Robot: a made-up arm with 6 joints.
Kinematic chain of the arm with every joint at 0, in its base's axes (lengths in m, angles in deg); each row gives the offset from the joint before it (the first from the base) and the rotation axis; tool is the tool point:
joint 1: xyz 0 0 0.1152 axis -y
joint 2: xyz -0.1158 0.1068 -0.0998 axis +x
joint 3: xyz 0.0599 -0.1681 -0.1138 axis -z
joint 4: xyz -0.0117 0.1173 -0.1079 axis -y
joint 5: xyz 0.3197 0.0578 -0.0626 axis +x
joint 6: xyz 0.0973 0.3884 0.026 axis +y
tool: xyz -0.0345 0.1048 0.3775
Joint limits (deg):
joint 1: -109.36..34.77
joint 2: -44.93..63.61
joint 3: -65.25..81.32
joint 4: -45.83..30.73
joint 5: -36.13..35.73
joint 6: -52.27..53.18
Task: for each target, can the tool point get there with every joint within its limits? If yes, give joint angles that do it. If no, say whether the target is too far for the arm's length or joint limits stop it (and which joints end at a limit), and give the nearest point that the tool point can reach.
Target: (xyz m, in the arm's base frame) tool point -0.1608 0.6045 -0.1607
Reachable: yes | joints -80.35 -17.30 14.16 23.04 -11.04 -23.83
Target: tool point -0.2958 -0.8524 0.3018
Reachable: no: joint limits stop it (at a limit: joint 1, joint 3, joint 4, joint 5) | nearest point -0.4212 -0.7228 -0.1534 | short by 0.490 m
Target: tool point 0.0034 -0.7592 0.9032
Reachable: no: joint limits stop it (at a limit: joint 1, joint 2, joint 3, joint 5, joint 6) | nearest point 0.1256 -0.6176 0.7657 | short by 0.232 m
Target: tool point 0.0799 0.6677 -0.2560
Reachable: yes | joints 4.67 -18.69 -28.42 -30.67 3.52 -6.30
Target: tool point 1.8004 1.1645 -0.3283
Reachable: no: too far | nearest point 1.0866 0.6400 -0.1664 | short by 0.900 m
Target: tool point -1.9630 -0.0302 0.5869
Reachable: no: too far | nearest point -1.1549 0.0296 0.3927 | short by 0.833 m
